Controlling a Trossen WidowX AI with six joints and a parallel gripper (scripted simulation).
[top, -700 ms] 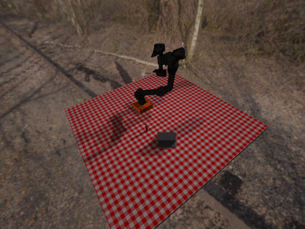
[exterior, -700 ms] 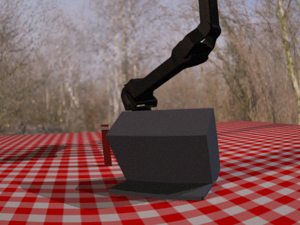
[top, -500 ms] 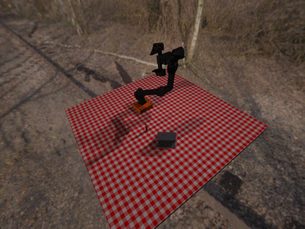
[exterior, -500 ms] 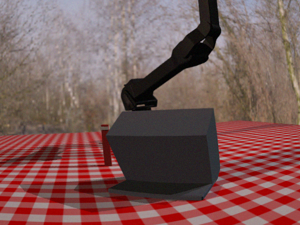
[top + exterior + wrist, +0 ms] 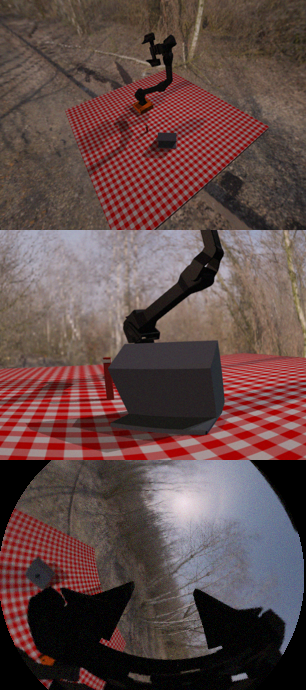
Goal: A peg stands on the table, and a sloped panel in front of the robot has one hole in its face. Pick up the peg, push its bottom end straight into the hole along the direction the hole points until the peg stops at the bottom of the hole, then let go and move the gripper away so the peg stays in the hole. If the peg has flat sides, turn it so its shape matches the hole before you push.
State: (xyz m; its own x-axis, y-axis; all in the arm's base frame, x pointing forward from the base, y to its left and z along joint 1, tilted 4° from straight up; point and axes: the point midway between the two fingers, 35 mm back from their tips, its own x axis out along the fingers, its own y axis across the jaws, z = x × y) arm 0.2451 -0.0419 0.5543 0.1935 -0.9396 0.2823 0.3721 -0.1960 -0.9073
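My gripper tip is 3 cm short of the peg, 8 cm to the left of it and 55 cm above it. The rest, counted from my gripper tip: panel (21 cm ahead, 4 cm to the right, 56 cm below).
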